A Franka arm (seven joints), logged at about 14 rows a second.
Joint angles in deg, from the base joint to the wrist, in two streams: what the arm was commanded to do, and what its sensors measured. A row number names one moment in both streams.
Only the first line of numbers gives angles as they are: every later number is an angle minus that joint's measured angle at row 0.
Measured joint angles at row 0:
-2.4, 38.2, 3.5, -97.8, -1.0, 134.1, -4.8
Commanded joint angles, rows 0 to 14:
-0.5, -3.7, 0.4, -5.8, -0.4, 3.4, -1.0
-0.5, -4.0, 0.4, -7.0, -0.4, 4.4, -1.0
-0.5, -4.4, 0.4, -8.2, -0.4, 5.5, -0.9
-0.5, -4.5, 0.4, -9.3, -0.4, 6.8, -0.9
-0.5, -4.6, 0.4, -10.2, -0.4, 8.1, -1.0
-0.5, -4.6, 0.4, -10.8, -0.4, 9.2, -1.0
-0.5, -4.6, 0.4, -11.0, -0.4, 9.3, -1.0
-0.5, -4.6, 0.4, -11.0, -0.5, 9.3, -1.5
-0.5, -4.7, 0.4, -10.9, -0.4, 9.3, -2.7
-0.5, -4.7, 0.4, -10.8, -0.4, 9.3, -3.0
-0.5, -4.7, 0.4, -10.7, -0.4, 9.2, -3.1
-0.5, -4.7, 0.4, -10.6, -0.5, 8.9, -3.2
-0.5, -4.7, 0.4, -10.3, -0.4, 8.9, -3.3
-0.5, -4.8, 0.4, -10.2, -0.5, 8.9, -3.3
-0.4, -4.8, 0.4, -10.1, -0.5, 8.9, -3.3
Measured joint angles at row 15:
0.0, -3.2, 0.0, -8.7, 0.0, 8.5, -2.4
